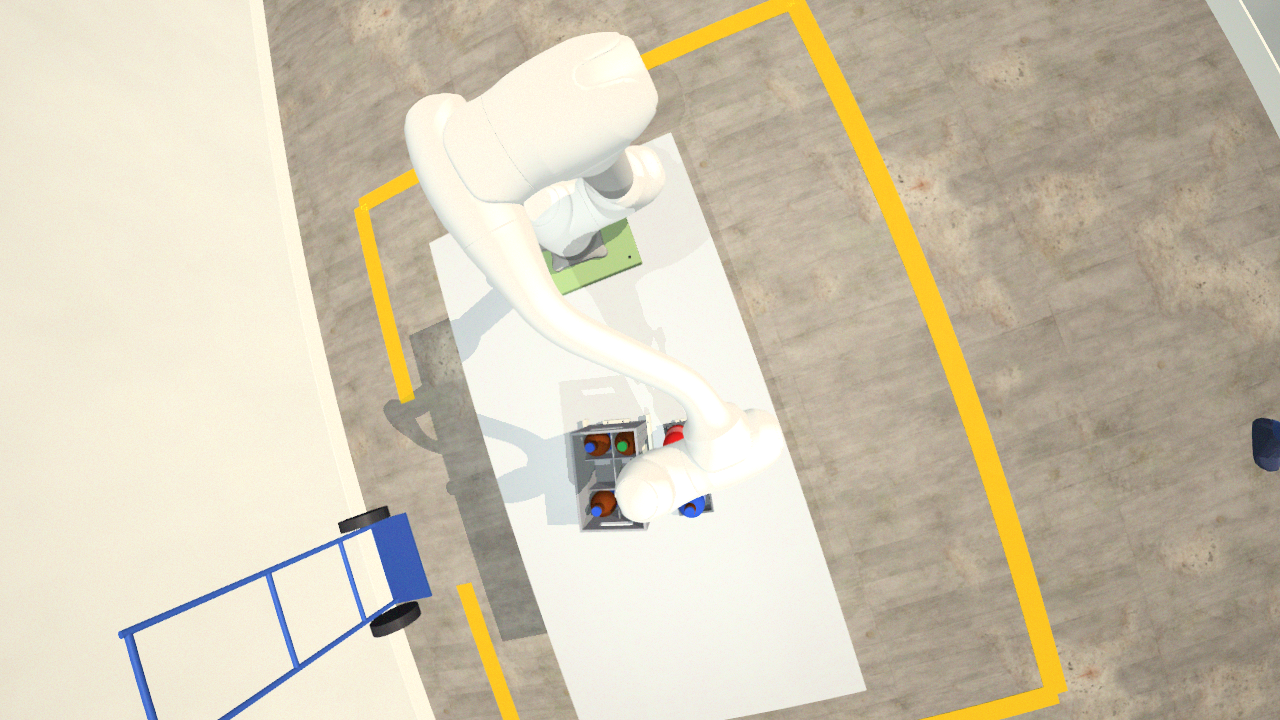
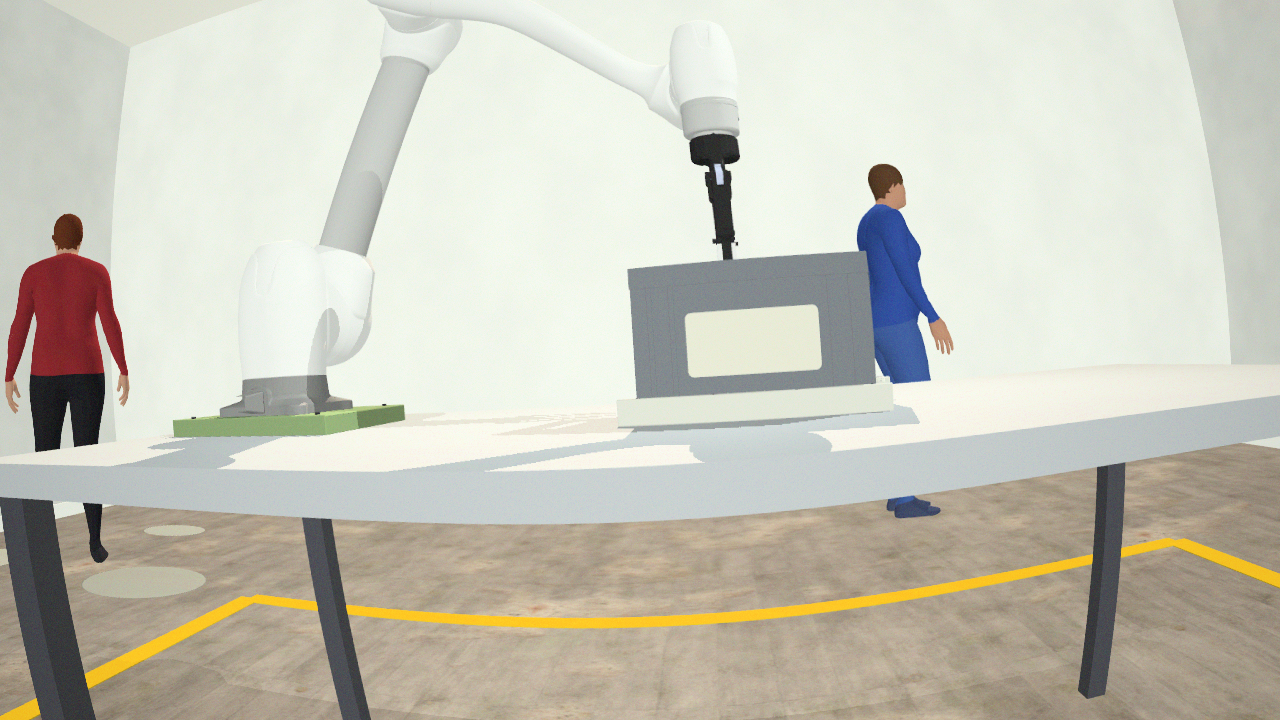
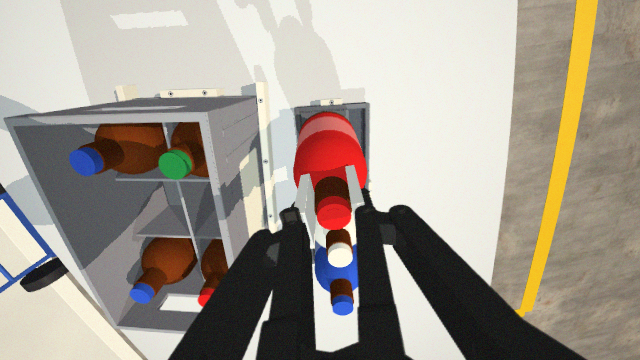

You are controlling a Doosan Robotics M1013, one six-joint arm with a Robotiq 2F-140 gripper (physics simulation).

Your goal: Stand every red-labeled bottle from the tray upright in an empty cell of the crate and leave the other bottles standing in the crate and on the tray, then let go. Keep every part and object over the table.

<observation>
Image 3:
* my gripper: 330, 184
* white bottle: 338, 243
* green-capped bottle: 186, 156
</observation>
